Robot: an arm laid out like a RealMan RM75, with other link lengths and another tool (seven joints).
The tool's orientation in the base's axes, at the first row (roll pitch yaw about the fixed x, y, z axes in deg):
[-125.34, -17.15, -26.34]
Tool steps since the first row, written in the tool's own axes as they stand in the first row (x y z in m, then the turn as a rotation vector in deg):
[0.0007, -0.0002, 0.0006, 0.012, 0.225, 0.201]
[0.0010, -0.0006, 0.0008, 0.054, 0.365, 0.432]
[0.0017, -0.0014, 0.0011, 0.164, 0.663, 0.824]
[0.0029, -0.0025, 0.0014, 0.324, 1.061, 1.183]
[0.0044, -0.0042, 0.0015, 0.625, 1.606, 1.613]
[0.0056, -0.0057, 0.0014, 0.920, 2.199, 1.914]
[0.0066, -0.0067, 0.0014, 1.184, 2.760, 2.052]
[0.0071, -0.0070, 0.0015, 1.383, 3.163, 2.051]
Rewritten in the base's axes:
[0.0009, 0.0002, 0.0000, 0.105, -0.014, -0.283]
[0.0013, 0.0005, 0.0003, 0.254, 0.032, -0.507]
[0.0021, 0.0009, 0.0010, 0.537, 0.056, -0.924]
[0.0033, 0.0013, 0.0020, 0.843, -0.025, -1.385]
[0.0047, 0.0017, 0.0037, 1.300, -0.212, -1.959]
[0.0058, 0.0021, 0.0053, 1.683, -0.510, -2.501]
[0.0066, 0.0023, 0.0064, 1.957, -0.882, -2.936]
[0.0071, 0.0023, 0.0067, 2.110, -1.219, -3.191]

